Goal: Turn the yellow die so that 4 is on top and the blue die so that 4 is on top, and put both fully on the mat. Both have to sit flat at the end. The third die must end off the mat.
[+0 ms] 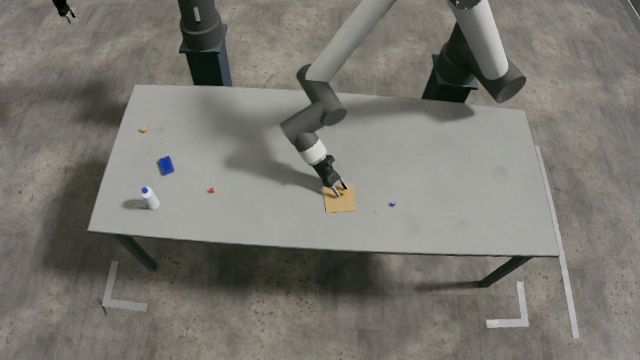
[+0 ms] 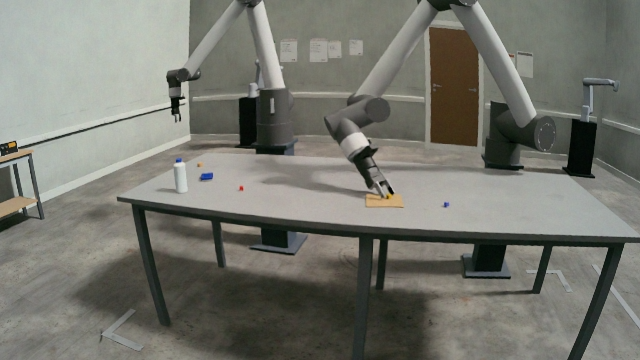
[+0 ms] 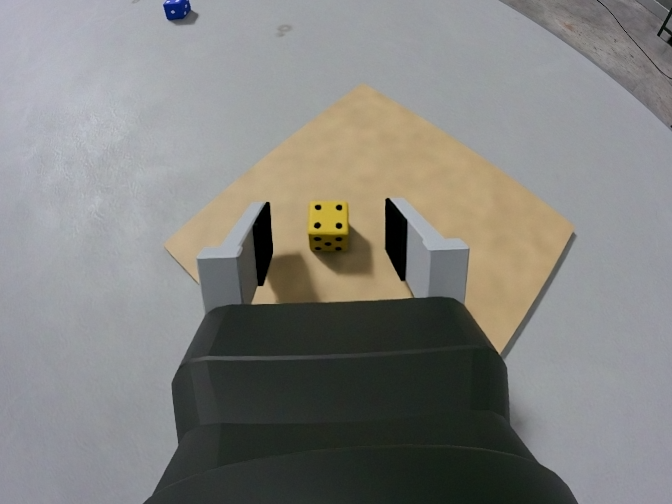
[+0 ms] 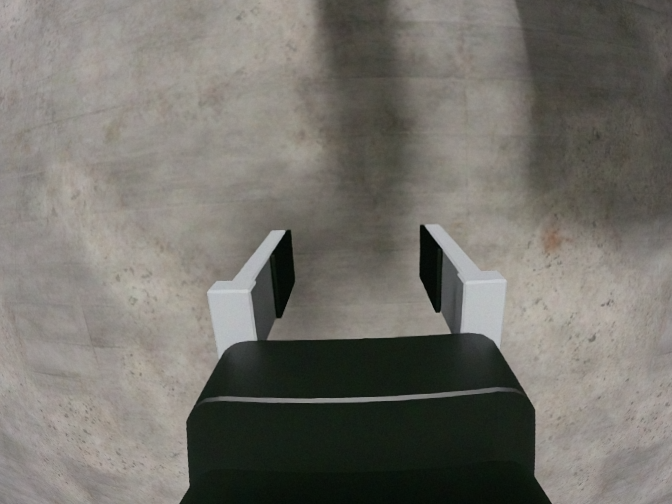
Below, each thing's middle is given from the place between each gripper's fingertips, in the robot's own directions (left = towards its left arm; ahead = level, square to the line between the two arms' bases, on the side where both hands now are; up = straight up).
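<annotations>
Yellow die [image 3: 328,221]: from my left hand [image 2: 388,195], 1 cm below, 1 cm to the left, 1 cm ahead. Tan mat [image 1: 333,204]: 2 cm below my left hand, 3 cm ahead.
</annotations>
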